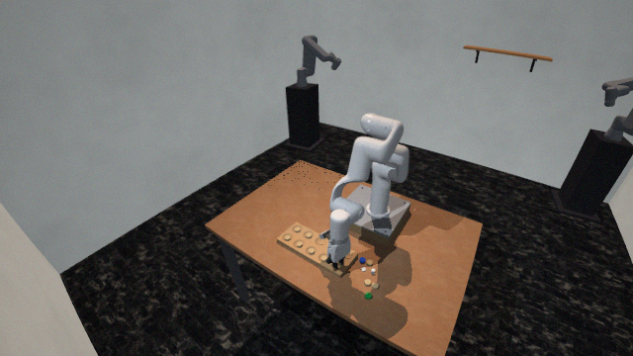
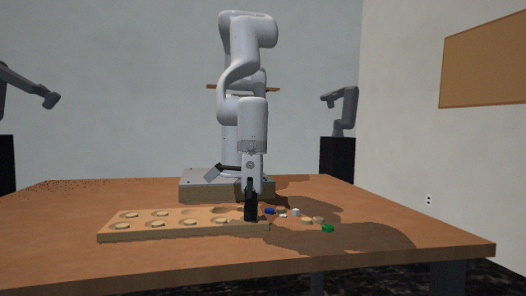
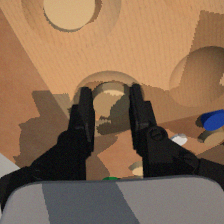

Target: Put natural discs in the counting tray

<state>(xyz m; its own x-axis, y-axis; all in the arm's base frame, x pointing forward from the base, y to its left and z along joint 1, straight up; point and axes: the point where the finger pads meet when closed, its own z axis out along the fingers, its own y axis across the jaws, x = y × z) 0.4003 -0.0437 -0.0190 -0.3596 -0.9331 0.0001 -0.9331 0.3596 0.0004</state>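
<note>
My hand is 9 cm past the blue disc, 8 cm to the right of it and 3 cm above it. The rest, counted from my hand: small white disc 4 cm behind, 11 cm to the left, 4 cm below; wooden counting tray 5 cm behind, 14 cm to the right, 3 cm below; cube 5 cm behind, 15 cm to the left, 3 cm below.
</note>
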